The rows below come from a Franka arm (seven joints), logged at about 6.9 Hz.
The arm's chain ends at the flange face. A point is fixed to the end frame.
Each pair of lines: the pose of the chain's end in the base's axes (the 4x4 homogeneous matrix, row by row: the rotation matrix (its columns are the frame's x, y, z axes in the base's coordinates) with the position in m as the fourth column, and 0 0 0 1 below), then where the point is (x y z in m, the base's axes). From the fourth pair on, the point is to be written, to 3 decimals.
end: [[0.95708, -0.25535, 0.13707, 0.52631], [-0.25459, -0.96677, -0.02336, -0.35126], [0.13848, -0.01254, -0.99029, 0.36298], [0, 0, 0, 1]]
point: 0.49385 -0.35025 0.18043
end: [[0.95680, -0.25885, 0.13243, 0.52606], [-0.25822, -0.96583, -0.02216, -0.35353], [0.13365, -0.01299, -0.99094, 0.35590], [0, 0, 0, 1]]
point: 0.49277 -0.35209 0.17351
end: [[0.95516, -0.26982, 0.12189, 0.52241], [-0.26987, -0.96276, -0.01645, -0.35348], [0.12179, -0.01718, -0.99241, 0.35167], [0, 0, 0, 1]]
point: 0.48725 -0.35035 0.16965
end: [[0.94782, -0.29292, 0.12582, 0.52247], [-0.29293, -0.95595, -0.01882, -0.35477], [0.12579, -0.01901, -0.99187, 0.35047], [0, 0, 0, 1]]
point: 0.488 -0.351 0.168
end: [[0.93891, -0.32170, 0.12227, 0.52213], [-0.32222, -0.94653, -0.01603, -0.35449], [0.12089, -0.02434, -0.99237, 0.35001], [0, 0, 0, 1]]
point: 0.487 -0.348 0.168
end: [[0.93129, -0.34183, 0.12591, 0.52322], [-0.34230, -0.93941, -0.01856, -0.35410], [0.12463, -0.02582, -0.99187, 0.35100], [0, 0, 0, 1]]
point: 0.489 -0.347 0.169
